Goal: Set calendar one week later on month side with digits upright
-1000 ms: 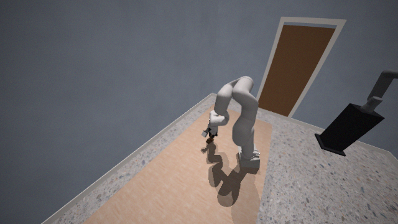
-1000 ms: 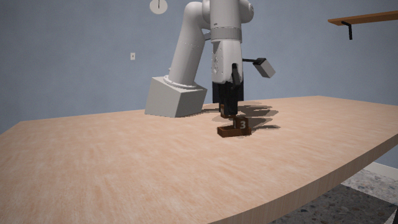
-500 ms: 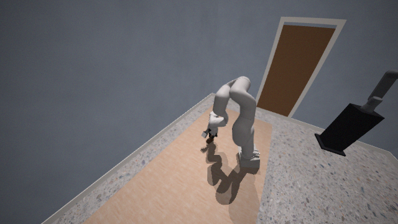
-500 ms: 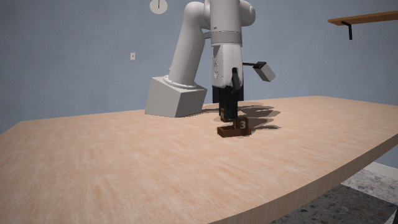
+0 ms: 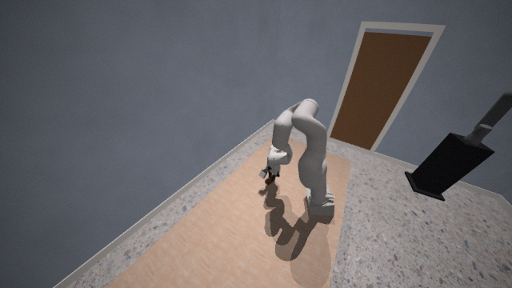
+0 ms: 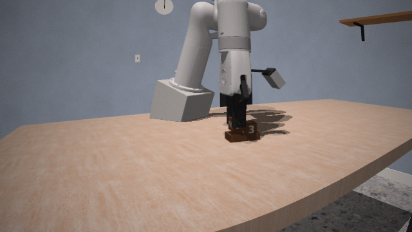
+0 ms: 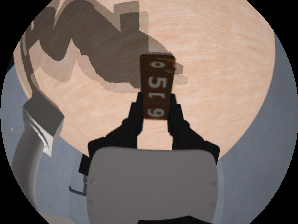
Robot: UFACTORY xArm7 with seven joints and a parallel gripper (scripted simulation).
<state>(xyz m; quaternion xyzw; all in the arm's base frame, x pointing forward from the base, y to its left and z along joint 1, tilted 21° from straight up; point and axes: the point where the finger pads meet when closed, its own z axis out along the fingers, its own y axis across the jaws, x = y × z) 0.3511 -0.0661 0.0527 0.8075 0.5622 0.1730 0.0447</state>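
My hand is 1 cm above the cube. Round my hand: brown wooden tray (2 cm to the left, 4 cm below).
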